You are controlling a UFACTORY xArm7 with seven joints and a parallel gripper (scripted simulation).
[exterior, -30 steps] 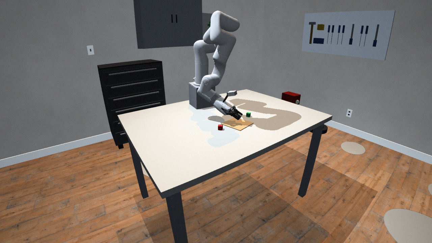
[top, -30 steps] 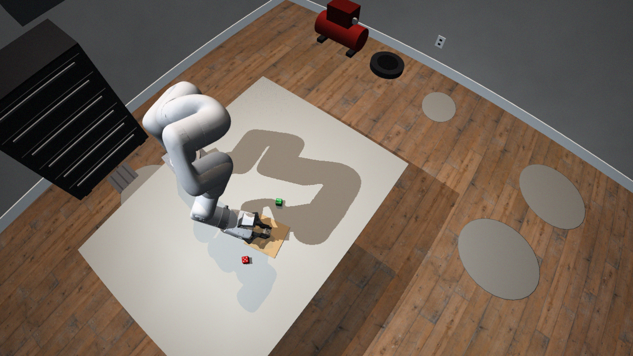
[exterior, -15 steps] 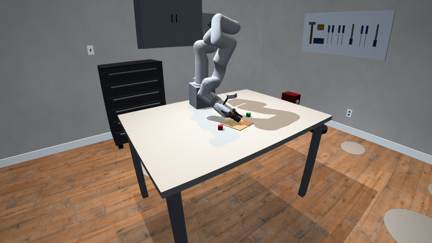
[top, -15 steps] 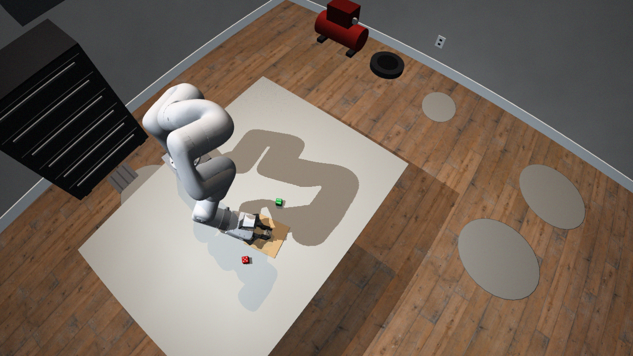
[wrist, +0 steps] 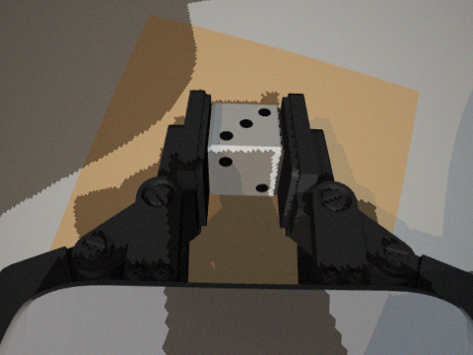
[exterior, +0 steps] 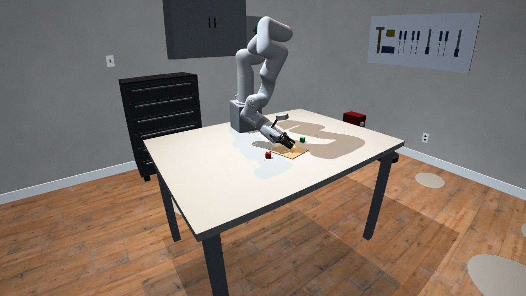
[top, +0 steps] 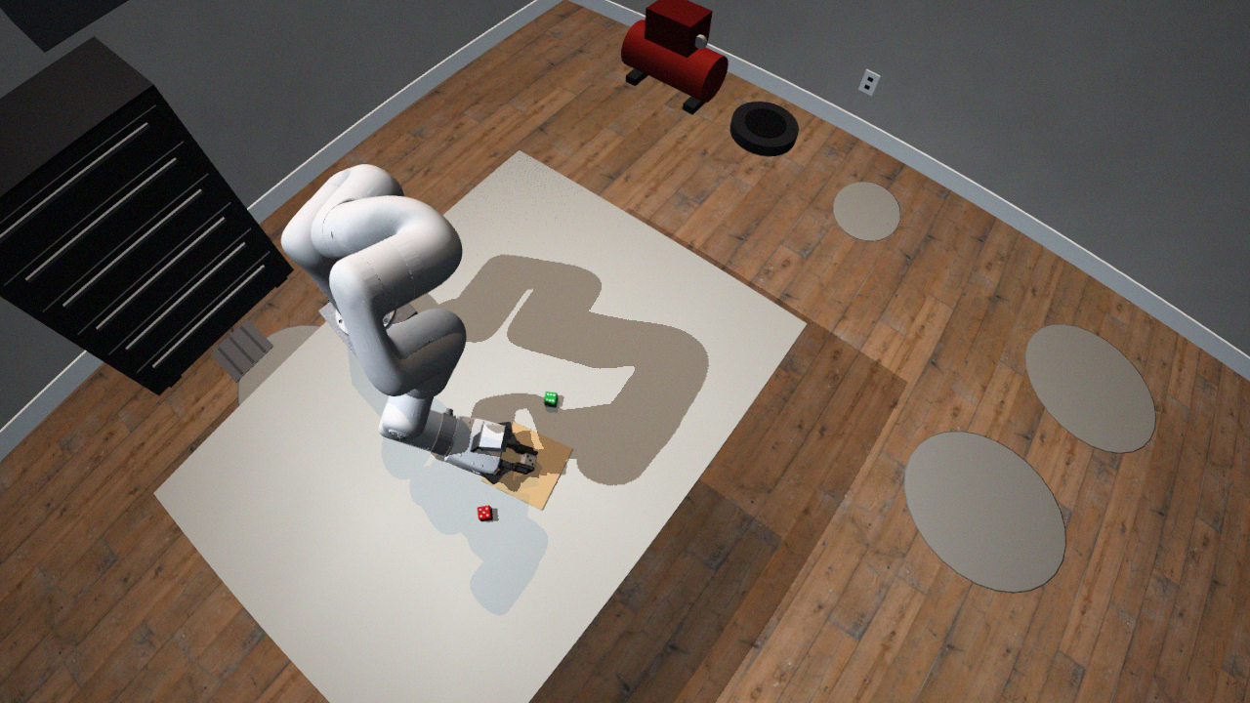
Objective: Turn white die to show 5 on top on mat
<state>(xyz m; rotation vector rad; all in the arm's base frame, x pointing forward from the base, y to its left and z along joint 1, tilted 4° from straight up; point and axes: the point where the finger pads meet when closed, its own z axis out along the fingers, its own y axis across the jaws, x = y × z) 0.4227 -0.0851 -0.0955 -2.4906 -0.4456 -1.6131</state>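
Right now my hand is 1 cm short of the white die and 1 cm above it. From my hand the other things lie so: green die 3 cm behind, 14 cm to the left, 3 cm below; then red die 2 cm behind, 13 cm to the right, 3 cm below; then tan mat 4 cm below.
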